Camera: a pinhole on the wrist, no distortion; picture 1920 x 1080 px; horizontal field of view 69.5 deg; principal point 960.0 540.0 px. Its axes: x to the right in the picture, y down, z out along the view. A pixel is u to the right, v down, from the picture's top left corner.
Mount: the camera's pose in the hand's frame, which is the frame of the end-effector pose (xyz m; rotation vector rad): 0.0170 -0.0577 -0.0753 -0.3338 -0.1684 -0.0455
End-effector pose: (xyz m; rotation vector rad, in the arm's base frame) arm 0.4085 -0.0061 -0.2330 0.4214 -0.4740 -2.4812
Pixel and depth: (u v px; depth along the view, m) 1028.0 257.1 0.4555
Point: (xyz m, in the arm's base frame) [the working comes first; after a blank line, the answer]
In the camera's frame: 0.0224 -0.0931 0.4555

0.2905 0.1051 0.1158
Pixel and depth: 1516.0 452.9 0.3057
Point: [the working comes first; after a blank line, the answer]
In the camera's frame: 0.1228 -0.0192 0.3057

0.2564 -0.0193 -0.0304
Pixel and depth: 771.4 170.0 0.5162
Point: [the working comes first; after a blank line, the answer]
In the camera's frame: -0.0704 -0.1380 0.5162

0.3408 0.1955 0.1758
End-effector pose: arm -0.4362 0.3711 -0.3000 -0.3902 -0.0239 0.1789
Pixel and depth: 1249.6 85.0 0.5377
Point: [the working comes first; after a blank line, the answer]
In the camera's frame: 0.1125 -0.1768 0.5377

-0.4266 0.5206 0.1822
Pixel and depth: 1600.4 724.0 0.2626
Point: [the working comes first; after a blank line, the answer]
In the camera's frame: 0.1215 0.0349 0.2626

-0.3602 0.5102 -0.1585
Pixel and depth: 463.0 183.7 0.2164
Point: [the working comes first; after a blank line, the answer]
In the camera's frame: -0.0777 -0.0557 0.2164

-0.5333 0.3687 -0.1637
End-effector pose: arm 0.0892 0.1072 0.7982 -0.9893 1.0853 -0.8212
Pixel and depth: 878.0 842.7 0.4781
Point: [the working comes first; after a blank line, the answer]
In the camera's frame: -0.0283 0.1046 0.4781

0.3984 0.3258 0.6882
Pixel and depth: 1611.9 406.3 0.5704
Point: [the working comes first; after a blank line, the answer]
In the camera's frame: 0.2687 -0.0551 0.5704

0.6441 0.0843 0.7482
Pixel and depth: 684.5 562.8 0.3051
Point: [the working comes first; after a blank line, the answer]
In the camera's frame: -0.0607 0.0050 0.3051

0.2564 0.2523 0.8120
